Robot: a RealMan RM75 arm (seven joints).
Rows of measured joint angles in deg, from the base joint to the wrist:
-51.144 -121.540 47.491 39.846 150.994 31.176 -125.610
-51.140 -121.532 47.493 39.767 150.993 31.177 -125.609
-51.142 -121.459 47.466 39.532 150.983 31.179 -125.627
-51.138 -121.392 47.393 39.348 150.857 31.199 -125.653
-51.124 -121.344 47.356 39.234 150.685 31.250 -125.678
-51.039 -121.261 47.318 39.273 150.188 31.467 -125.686
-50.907 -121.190 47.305 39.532 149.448 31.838 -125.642
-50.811 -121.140 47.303 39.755 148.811 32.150 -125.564
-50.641 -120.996 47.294 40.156 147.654 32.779 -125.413
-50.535 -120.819 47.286 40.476 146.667 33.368 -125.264
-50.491 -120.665 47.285 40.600 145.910 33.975 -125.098
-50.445 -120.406 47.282 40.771 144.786 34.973 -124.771
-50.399 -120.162 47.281 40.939 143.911 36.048 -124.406
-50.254 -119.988 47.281 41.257 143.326 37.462 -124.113
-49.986 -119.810 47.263 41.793 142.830 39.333 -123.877
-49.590 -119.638 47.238 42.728 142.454 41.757 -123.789
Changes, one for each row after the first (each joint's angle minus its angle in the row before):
0.004 0.008 0.002 -0.079 -0.001 0.001 0.001
-0.002 0.073 -0.027 -0.235 -0.010 0.002 -0.018
0.004 0.067 -0.073 -0.184 -0.126 0.020 -0.026
0.014 0.048 -0.037 -0.114 -0.172 0.051 -0.025
0.085 0.083 -0.038 0.039 -0.497 0.217 -0.008
0.132 0.071 -0.013 0.259 -0.740 0.371 0.044
0.096 0.050 -0.002 0.223 -0.637 0.312 0.078
0.170 0.144 -0.009 0.401 -1.157 0.629 0.151
0.106 0.177 -0.008 0.320 -0.987 0.589 0.149
0.044 0.154 -0.001 0.124 -0.757 0.607 0.166
0.046 0.259 -0.003 0.171 -1.124 0.998 0.327
0.046 0.244 -0.001 0.168 -0.875 1.075 0.365
0.145 0.174 0.000 0.318 -0.585 1.414 0.293
0.268 0.178 -0.018 0.536 -0.496 1.871 0.236
0.396 0.172 -0.025 0.935 -0.376 2.424 0.088

